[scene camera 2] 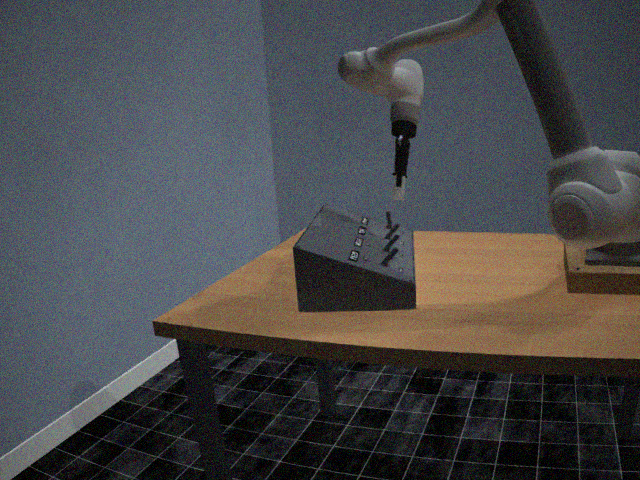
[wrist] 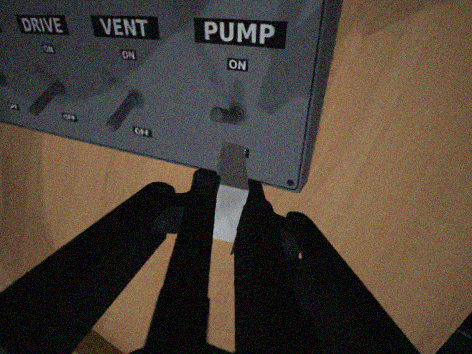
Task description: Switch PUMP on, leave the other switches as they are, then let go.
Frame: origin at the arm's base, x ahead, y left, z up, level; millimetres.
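Seen in the pictures: gripper, fingertip midpoint: (scene camera 2: 398, 199) (wrist: 227, 163); arm's base at its link origin: (scene camera 2: 616, 256).
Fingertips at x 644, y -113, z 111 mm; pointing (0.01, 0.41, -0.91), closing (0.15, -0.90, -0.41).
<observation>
Offsets run from my fingertips to a thing's middle. Level surfaces: height alone.
The dark sloped switch box @(33 mm ahead, 227 mm left, 106 mm down) (scene camera 2: 330, 235) (wrist: 170, 100) carries several levers. The PUMP lever @(19 mm ahead, 35 mm left, 53 mm down) (scene camera 2: 388, 219) (wrist: 227, 114) is the farthest in the scene view; it stands at a different tilt from the others and looks short and steep in the wrist view, below its ON label. The VENT lever @(29 mm back, 146 mm left, 58 mm down) (scene camera 2: 392, 230) (wrist: 123, 111) and DRIVE lever @(64 mm back, 260 mm left, 58 mm down) (scene camera 2: 391, 242) (wrist: 46, 98) lean toward their OFF labels. The nearest lever @(99 mm back, 375 mm left, 58 mm down) (scene camera 2: 389, 257) leans alike. My gripper (scene camera 2: 399, 190) (wrist: 227, 163) is shut and empty, with its pale tips above the box's low edge, apart from the PUMP lever.
The box stands on the wooden table @(164 mm down) (scene camera 2: 480, 320) (wrist: 390, 150). The robot's base (scene camera 2: 602, 273) is on the right of the table. A blue-grey wall (scene camera 2: 129, 155) rises at the left and behind.
</observation>
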